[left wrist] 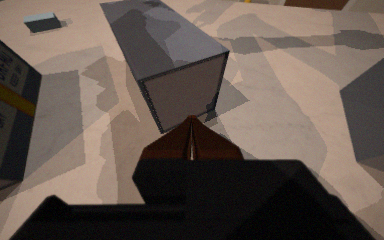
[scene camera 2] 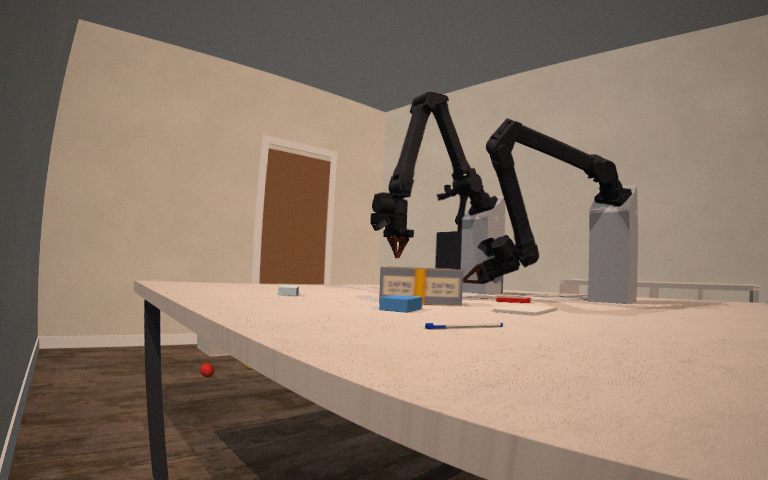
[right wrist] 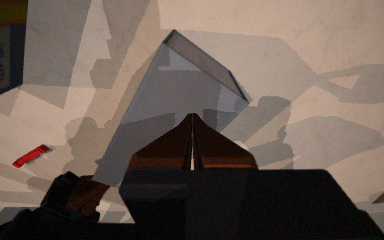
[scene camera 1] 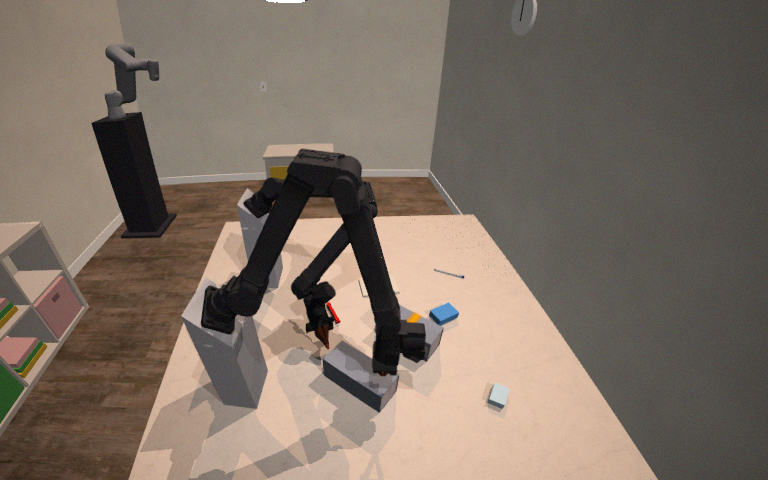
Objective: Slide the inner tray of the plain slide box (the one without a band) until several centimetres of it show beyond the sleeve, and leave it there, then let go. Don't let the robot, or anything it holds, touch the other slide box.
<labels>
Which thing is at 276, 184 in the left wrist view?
My left gripper.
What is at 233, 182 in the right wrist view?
My right gripper.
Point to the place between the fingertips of my left gripper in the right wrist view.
At 115, 175
</labels>
